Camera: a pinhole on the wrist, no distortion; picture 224 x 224 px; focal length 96.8 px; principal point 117.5 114.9 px. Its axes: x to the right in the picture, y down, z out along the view. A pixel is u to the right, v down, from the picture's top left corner.
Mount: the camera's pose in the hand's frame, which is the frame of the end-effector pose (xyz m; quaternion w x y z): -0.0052 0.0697 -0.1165 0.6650 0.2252 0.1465 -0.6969
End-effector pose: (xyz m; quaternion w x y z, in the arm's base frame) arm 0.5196 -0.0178 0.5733 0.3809 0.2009 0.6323 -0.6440
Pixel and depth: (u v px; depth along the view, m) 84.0 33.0 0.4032
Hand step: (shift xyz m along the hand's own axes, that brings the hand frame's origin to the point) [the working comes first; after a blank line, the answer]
In the camera's frame: -0.1395 -0.3411 0.4032

-0.3899 0.0115 0.2670
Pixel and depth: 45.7 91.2 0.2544
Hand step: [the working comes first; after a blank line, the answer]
In the camera's frame: -0.1887 -0.0623 0.2544

-0.0946 0.1085 0.1912
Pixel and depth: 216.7 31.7 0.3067
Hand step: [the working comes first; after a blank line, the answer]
In the camera's frame: 0.3143 -0.2636 0.3067

-0.3079 -0.3362 -0.0391
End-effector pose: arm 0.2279 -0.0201 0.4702 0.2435 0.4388 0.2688 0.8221
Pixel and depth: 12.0 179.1 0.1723
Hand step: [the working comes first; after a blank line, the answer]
In the camera's frame: -0.1878 0.1143 0.1723

0.0904 0.1363 0.1373
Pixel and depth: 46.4 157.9 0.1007
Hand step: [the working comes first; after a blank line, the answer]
In the camera's frame: -0.0740 0.0447 0.1007

0.0283 0.0794 0.0116
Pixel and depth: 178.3 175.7 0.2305
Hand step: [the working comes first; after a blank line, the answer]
In the camera's frame: 0.1448 0.1448 0.2305

0.1090 -0.1815 0.0209
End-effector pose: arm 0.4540 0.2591 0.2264 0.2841 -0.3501 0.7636 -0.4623
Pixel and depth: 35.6 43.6 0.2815
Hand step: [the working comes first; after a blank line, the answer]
In the camera's frame: -0.2382 -0.2073 0.2815

-0.2412 0.1480 0.2258
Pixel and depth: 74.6 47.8 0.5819
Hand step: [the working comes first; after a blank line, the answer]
In the camera's frame: -0.2579 -0.4034 0.5819

-0.4713 0.0279 0.4741
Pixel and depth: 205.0 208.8 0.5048
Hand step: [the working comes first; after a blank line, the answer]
In the camera's frame: 0.4563 0.4897 0.5048

0.4144 -0.6129 0.1300
